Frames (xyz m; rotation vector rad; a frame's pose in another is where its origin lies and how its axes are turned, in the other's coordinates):
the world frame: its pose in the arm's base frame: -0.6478 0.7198 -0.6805 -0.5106 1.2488 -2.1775
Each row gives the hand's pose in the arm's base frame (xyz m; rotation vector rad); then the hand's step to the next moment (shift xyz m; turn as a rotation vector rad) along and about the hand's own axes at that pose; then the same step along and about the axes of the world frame.
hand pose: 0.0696 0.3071 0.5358 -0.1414 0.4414 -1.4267
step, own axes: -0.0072 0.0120 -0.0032 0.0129 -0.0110 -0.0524
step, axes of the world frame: -0.0134 0.0038 -0.0035 0.0236 0.0344 -0.0359
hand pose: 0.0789 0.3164 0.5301 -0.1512 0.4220 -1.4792
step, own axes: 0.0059 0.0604 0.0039 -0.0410 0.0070 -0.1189
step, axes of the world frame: -0.0447 0.0332 0.0246 -0.0138 0.0558 -0.1121
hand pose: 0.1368 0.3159 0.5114 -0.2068 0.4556 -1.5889
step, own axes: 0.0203 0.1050 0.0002 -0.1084 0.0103 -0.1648
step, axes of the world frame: -0.0602 0.0754 0.0461 -0.0551 0.0522 -0.1824
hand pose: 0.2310 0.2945 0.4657 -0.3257 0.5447 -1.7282
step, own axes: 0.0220 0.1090 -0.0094 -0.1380 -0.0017 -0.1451
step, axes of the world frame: -0.0417 0.0961 0.0385 -0.0764 0.0212 -0.1839
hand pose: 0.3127 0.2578 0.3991 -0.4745 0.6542 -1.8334
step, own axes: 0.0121 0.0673 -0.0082 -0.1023 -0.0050 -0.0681
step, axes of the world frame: -0.0144 0.0652 0.0168 -0.0666 -0.0038 -0.1033
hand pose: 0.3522 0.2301 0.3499 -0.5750 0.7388 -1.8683
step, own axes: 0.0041 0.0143 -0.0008 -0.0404 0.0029 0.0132
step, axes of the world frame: -0.0006 0.0143 0.0041 -0.0412 -0.0099 -0.0042
